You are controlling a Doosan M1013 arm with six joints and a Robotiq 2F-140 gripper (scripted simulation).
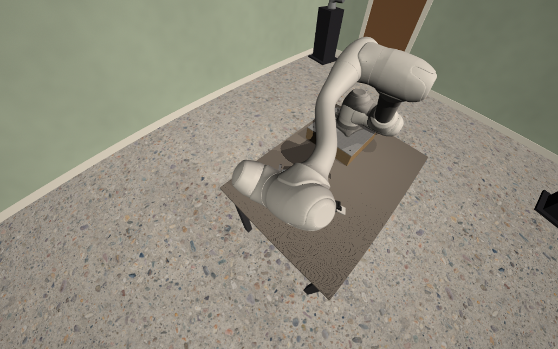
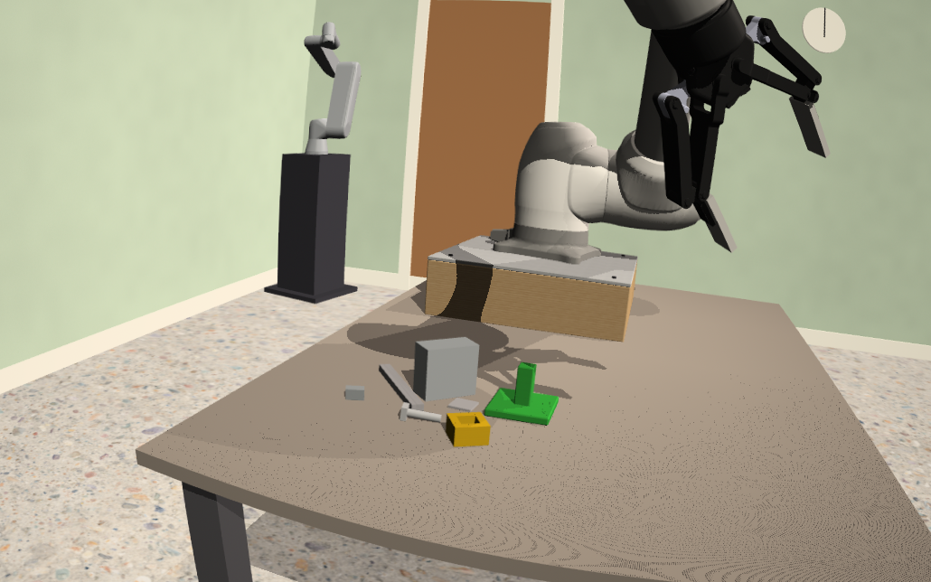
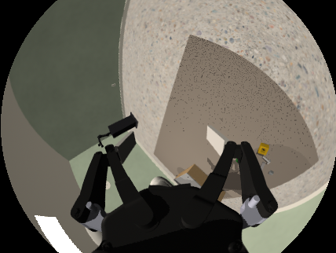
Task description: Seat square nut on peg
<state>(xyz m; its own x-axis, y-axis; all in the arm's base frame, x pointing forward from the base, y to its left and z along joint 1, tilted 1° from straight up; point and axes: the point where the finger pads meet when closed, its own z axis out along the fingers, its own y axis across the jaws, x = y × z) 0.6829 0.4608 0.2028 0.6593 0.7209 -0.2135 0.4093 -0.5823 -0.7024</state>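
My hand is 370 mm to the left of the bolt and 310 mm above it. Also, from my hand: small grey cube 10 mm behind, 460 mm to the right, 310 mm below; grey bar 70 mm behind, 430 mm to the right, 310 mm below; grey block 100 mm behind, 380 mm to the right, 280 mm below.
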